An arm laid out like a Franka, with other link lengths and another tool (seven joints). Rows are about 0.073 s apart.
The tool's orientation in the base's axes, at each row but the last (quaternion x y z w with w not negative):
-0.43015 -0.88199 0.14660 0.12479
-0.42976 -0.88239 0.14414 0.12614
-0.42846 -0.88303 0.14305 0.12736
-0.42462 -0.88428 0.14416 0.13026
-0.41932 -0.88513 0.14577 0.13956
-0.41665 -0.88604 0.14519 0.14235
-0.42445 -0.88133 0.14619 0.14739
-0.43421 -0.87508 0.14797 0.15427
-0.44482 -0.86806 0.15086 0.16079
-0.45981 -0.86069 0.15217 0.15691
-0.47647 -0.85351 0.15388 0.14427
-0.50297 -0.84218 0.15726 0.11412
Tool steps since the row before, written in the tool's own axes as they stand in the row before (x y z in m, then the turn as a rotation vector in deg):
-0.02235 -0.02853 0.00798 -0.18 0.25 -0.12
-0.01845 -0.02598 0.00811 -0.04 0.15 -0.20
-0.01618 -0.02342 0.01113 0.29 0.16 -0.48
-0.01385 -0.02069 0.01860 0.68 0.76 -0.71
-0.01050 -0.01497 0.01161 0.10 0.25 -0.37
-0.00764 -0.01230 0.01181 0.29 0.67 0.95
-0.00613 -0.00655 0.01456 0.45 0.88 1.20
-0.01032 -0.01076 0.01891 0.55 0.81 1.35
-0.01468 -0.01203 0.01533 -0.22 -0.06 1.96
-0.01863 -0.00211 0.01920 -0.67 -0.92 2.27
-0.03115 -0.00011 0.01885 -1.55 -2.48 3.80
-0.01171 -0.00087 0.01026 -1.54 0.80 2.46
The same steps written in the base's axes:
-0.00998 -0.03573 0.00095 0.33 0.02 0.00
-0.01052 -0.03115 0.00009 0.20 0.09 0.13
-0.01102 -0.02829 -0.00350 0.11 0.39 0.42
-0.01294 -0.02597 -0.01113 0.38 1.09 0.45
-0.00839 -0.01893 -0.00636 0.25 0.28 0.26
-0.00830 -0.01511 -0.00721 -0.07 0.50 -1.09
-0.00655 -0.01069 -0.01163 -0.11 0.72 -1.37
-0.00928 -0.01691 -0.01441 -0.28 0.74 -1.47
-0.00693 -0.02059 -0.01110 -0.73 -0.45 -1.78
0.00039 -0.01901 -0.01893 -1.26 -1.32 -1.77
0.00822 -0.02913 -0.02023 -2.62 -3.04 -2.62
0.00118 -0.01227 -0.00955 0.51 -1.37 -2.63

